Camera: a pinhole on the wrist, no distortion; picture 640 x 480 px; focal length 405.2 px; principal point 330.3 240.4 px. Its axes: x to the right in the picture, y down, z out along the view. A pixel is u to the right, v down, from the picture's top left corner.
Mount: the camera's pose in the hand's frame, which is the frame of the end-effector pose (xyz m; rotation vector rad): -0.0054 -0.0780 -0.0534 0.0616 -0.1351 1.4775
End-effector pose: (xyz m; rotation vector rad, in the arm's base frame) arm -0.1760 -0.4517 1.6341 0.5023 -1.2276 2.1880
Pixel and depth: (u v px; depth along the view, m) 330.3 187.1 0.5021
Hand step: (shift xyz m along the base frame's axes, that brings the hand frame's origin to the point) 0.0881 -0.3142 0.3402
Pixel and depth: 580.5 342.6 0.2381
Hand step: 0.0305 -0.2084 0.0358
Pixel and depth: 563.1 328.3 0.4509
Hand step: 0.0136 -0.4488 0.0702
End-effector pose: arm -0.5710 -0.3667 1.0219 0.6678 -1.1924 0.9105
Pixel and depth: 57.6 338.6 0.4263
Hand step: 0.1771 -0.5110 -0.0555
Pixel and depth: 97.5 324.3 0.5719
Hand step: 0.1578 -0.6615 -0.0438
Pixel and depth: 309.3 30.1 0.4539
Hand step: -0.0170 -0.3779 0.3045
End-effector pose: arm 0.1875 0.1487 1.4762 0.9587 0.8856 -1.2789
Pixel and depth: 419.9 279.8 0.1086
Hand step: -0.0678 -0.0487 0.0332
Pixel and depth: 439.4 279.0 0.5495
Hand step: 0.0024 -0.4472 0.2519
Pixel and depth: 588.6 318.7 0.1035
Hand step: -0.0255 -0.0450 0.0418
